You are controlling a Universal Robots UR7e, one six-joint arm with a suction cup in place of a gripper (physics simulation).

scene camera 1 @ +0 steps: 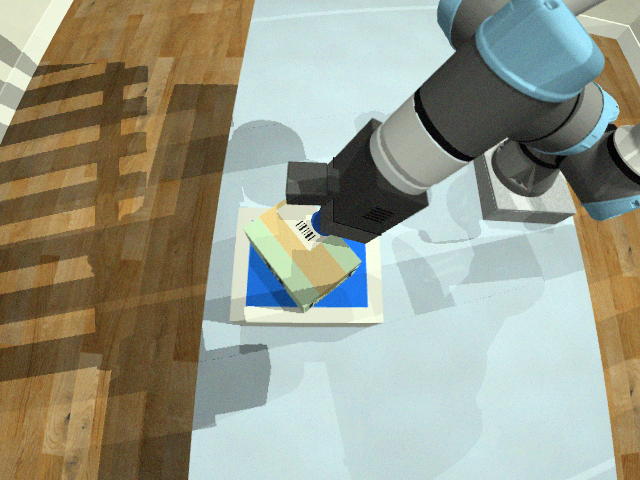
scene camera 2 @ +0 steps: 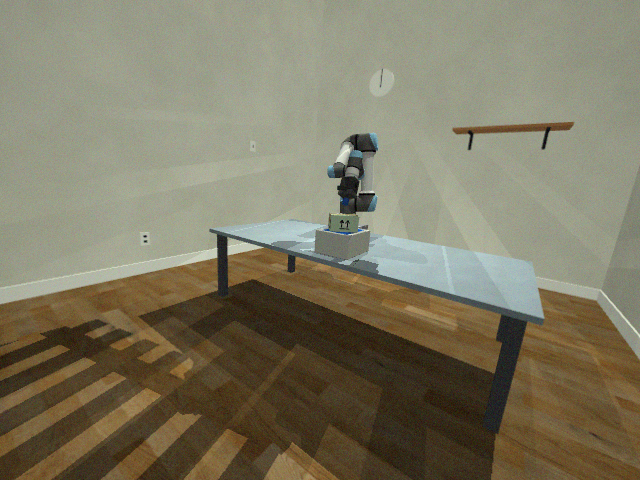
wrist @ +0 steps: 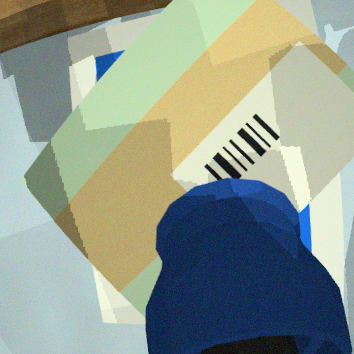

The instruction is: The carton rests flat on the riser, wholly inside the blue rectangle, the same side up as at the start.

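Seen in the pictures: hand at its tool point: (scene camera 2: 344, 204) (wrist: 228, 242); arm's base at its link origin: (scene camera 1: 521, 169).
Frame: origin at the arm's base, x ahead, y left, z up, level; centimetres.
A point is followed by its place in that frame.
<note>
The carton (scene camera 1: 304, 259) @[x 53.6, y 18.5, z 14.7 cm] (scene camera 2: 343, 222) @[x 58.6, y 18.4, z 11.1 cm] (wrist: 140, 116) @[x 55.5, y 18.0, z 14.7 cm] is pale green with a tan tape band and a barcode label. It lies flat on the cream riser (scene camera 1: 309, 315) @[x 53.7, y 25.6, z 6.1 cm] (scene camera 2: 341, 244) @[x 66.0, y 21.1, z 1.2 cm] (wrist: 326, 225) @[x 46.2, y 9.0, z 6.1 cm], turned about 45 degrees over the blue rectangle (scene camera 1: 261, 281) @[x 60.8, y 19.0, z 6.1 cm] (wrist: 105, 61) @[x 63.0, y 22.0, z 6.1 cm]. Its corners show over the cream rim in the top and wrist views. I cannot tell whether it lies wholly inside the rectangle. My blue suction cup (scene camera 1: 316, 224) (wrist: 232, 246) hangs a little above the carton's label end, apart from it and holding nothing.
The riser stands near the table's left edge (scene camera 1: 218, 238) @[x 70.3, y 6.0, z -5.9 cm], with wooden floor beyond it. The arm's grey base mount (scene camera 1: 509, 210) @[x 7.5, y 9.9, z 0.4 cm] sits to the right on the table (scene camera 2: 461, 276) @[x 58.3, y 76.0, z -5.9 cm].
</note>
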